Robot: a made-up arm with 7 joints.
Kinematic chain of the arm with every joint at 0, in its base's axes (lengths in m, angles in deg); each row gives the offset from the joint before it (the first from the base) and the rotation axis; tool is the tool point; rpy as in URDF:
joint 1: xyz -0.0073 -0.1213 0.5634 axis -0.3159 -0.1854 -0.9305
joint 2: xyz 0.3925 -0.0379 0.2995 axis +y
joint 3: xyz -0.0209 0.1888 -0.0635 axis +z
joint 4: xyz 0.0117 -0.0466 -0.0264 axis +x
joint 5: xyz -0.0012 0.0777 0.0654 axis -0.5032 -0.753 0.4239
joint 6: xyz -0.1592 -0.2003 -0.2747 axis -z
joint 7: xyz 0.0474 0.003 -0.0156 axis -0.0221 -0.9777 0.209
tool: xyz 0.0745 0.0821 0.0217 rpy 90 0 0
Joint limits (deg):
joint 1: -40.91..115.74
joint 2: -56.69..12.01
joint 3: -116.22..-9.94
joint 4: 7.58..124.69
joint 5: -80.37..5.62
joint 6: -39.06..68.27
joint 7: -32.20..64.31
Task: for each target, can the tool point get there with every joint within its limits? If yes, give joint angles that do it. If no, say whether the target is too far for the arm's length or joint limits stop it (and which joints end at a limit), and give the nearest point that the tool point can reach.
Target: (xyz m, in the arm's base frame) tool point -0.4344 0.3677 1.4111
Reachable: no: joint limits stop it (at a limit: joint 1, joint 2, joint 4, joint 5, joint 6, joint 7) | nearest point -0.0945 0.2684 1.0682 | short by 0.493 m
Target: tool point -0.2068 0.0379 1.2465
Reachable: no: joint limits stop it (at a limit: joint 1, joint 2, joint 4, joint 5, joint 6, joint 7) | nearest point -0.0969 0.0817 1.0628 | short by 0.218 m
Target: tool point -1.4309 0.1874 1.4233
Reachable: no: too far | nearest point -0.1618 0.1808 0.9391 | short by 1.358 m
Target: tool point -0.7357 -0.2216 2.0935
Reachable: no: too far | nearest point -0.0685 -0.3968 1.2682 | short by 1.076 m
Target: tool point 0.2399 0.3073 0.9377
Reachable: yes | joints -7.25 -7.10 -98.56 105.93 -61.36 -28.34 44.05
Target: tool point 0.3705 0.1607 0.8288
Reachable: yes | joints 29.06 -16.45 -69.51 99.99 -73.46 48.25 53.74
